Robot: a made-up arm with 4 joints.
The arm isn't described. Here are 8 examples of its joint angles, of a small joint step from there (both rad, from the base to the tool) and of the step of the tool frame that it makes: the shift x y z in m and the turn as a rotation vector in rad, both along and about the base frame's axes.
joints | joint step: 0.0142 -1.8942 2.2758 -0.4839 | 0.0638 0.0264 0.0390 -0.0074
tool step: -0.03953 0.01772 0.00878 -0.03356 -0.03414 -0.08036
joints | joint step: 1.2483 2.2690 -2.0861 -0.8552 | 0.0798 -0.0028 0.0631 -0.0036
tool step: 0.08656 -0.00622 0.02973 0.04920 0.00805 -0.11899
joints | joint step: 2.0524 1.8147 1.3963 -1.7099 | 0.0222 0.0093 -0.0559 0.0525
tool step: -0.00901 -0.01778 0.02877 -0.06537 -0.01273 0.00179
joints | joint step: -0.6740 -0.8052 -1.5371 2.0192 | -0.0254 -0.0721 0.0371 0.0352
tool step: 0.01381 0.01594 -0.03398 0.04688 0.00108 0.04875
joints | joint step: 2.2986 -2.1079 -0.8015 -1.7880 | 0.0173 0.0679 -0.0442 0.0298
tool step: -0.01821 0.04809 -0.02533 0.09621 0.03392 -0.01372
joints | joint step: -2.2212 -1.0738 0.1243 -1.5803 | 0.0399 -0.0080 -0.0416 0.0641
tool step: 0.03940 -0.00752 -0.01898 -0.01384 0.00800 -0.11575
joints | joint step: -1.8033 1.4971 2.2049 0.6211 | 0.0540 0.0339 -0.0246 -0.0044
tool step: 0.01213 0.01875 0.00118 0.03184 -0.03165 -0.05283
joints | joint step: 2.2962 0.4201 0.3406 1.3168 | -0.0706 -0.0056 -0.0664 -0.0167
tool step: -0.00904 -0.00246 0.01070 -0.00987 0.00745 0.00345
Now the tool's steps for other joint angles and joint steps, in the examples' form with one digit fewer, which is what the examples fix.
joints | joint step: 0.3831 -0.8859 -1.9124 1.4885 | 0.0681 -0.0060 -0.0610 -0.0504
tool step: 0.0084 0.0651 0.0273 0.0630 0.0113 -0.1207
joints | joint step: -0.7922 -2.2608 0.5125 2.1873 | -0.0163 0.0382 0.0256 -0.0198
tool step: 0.0075 -0.0067 -0.0001 -0.0115 -0.0559 0.0138
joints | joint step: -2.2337 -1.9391 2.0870 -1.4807 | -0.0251 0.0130 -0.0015 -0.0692
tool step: -0.0125 -0.0024 0.0065 0.0353 -0.0656 -0.0063
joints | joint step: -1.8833 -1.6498 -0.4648 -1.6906 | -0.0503 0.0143 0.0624 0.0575
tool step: -0.0026 0.0374 0.0157 0.0679 -0.0169 -0.0063
